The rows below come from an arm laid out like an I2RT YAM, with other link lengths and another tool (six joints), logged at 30 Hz.
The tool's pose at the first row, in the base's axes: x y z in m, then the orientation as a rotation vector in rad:
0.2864, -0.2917, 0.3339, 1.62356, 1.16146, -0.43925
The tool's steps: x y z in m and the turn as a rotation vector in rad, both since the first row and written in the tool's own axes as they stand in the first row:
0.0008, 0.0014, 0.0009, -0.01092, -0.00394, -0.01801
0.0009, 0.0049, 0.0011, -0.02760, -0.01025, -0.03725
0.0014, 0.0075, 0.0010, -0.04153, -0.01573, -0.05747
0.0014, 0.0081, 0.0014, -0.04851, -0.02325, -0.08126
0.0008, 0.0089, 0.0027, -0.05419, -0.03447, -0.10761
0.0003, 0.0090, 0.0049, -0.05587, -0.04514, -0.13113
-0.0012, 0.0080, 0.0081, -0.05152, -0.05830, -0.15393
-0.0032, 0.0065, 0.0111, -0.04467, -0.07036, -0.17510
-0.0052, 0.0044, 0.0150, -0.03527, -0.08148, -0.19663
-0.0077, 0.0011, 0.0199, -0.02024, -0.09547, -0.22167
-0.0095, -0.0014, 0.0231, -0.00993, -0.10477, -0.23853
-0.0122, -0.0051, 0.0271, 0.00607, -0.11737, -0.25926
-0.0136, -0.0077, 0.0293, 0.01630, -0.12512, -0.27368
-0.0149, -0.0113, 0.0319, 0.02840, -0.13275, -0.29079
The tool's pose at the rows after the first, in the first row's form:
0.2882, -0.2921, 0.3337, 1.60327, 1.17445, -0.44676
0.2913, -0.2922, 0.3354, 1.57637, 1.18680, -0.45308
0.2937, -0.2918, 0.3364, 1.55154, 1.20030, -0.46109
0.2943, -0.2922, 0.3366, 1.52985, 1.21484, -0.47732
0.2950, -0.2936, 0.3370, 1.50628, 1.22850, -0.49872
0.2954, -0.2958, 0.3365, 1.48769, 1.23992, -0.52042
0.2947, -0.2993, 0.3359, 1.47348, 1.24854, -0.54743
0.2933, -0.3029, 0.3354, 1.46252, 1.25644, -0.57419
0.2916, -0.3073, 0.3343, 1.45366, 1.26516, -0.60216
0.2889, -0.3129, 0.3326, 1.44609, 1.27419, -0.63820
0.2868, -0.3166, 0.3314, 1.44101, 1.28023, -0.66252
0.2834, -0.3214, 0.3299, 1.43682, 1.28651, -0.69554
0.2811, -0.3241, 0.3287, 1.43342, 1.29161, -0.71718
0.2781, -0.3270, 0.3268, 1.42984, 1.29881, -0.74171

